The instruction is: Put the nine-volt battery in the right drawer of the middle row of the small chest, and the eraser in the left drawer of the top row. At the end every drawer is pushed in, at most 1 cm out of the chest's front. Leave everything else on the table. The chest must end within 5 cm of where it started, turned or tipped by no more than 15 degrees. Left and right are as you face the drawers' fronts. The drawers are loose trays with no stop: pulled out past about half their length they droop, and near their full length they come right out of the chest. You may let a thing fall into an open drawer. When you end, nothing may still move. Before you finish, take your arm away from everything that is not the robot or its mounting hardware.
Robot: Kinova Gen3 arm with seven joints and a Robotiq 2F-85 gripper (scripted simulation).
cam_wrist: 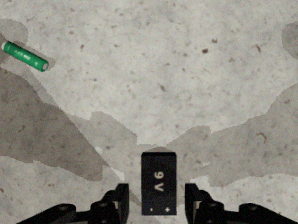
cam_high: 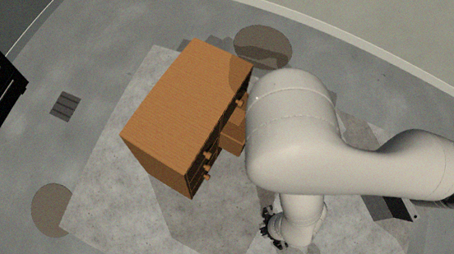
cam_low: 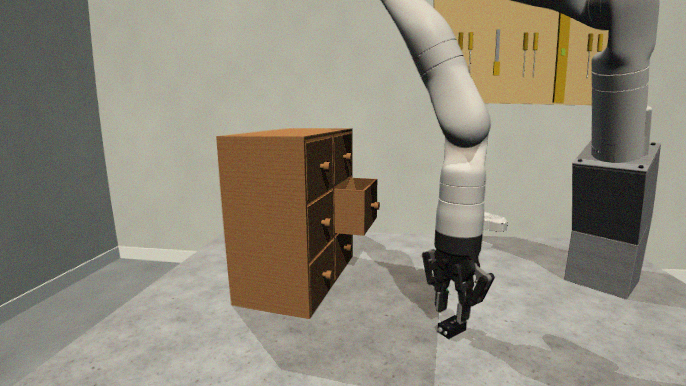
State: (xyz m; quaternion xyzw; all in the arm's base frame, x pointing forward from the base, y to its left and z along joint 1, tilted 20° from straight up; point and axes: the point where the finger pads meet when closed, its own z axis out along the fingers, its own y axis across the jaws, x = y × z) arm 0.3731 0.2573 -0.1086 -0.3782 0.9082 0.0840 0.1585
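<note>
Right now my hand is 4 cm above the nine-volt battery and 1 cm to the right of it. The rest, counted from my hand: eraser: 33 cm to the right, 4 cm below, 3 cm ahead; then small green cylinder: 16 cm to the right, 4 cm below, 1 cm ahead.
</note>
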